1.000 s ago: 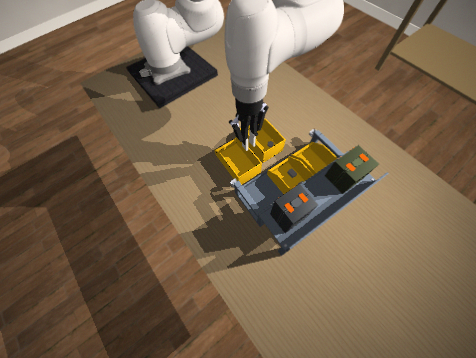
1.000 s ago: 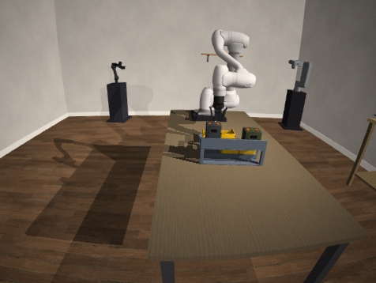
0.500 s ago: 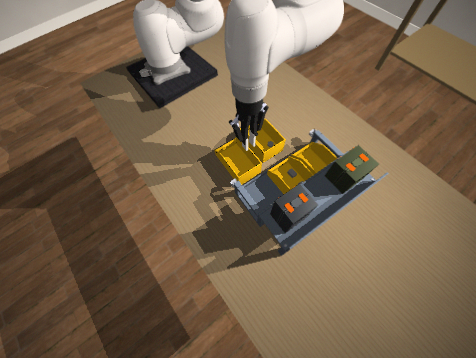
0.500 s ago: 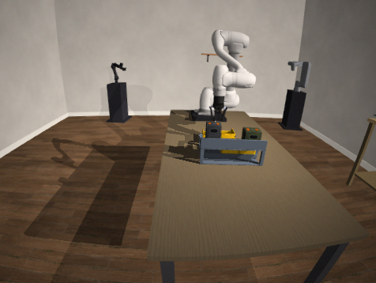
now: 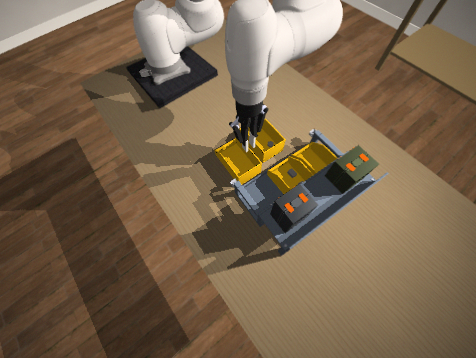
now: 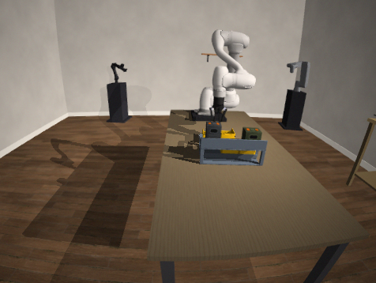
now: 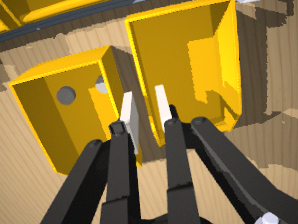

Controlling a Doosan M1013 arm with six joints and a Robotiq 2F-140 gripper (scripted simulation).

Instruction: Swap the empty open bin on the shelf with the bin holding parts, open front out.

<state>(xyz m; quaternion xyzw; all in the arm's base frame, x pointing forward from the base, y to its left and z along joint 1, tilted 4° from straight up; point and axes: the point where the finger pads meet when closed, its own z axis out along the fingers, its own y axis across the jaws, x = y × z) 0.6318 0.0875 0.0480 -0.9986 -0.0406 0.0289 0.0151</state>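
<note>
My hand is 9 cm short of the shelf lip, 7 cm to the right of it and 10 cm above it. From my hand the other things lie so: dark grey box: 29 cm ahead, 3 cm to the right, 5 cm above; then green box: 27 cm ahead, 20 cm to the left, 4 cm above.
</note>
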